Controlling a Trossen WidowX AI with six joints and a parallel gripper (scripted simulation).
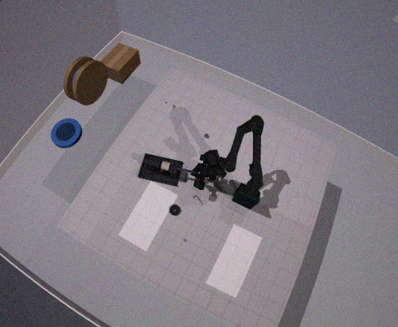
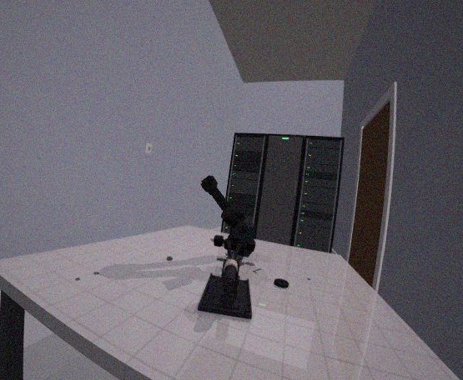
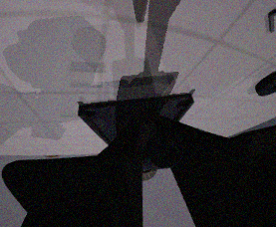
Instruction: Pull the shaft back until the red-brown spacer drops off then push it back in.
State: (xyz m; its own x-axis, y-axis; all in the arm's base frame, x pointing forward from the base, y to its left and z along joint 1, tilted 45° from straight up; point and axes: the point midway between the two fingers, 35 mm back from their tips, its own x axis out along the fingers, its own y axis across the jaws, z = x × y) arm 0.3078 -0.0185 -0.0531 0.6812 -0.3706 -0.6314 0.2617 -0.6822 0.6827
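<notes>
My gripper tip is now 6 cm short of the grey shaft, 2 cm to the right of it and 2 cm below it. Also, from my gripper tip: dark fixture plate (18 cm ahead, 5 cm to the left, 1 cm below); then red-brown spacer (16 cm ahead, 4 cm to the left, 3 cm below); then bent key (9 cm behind, 10 cm to the left, 5 cm below).
</notes>
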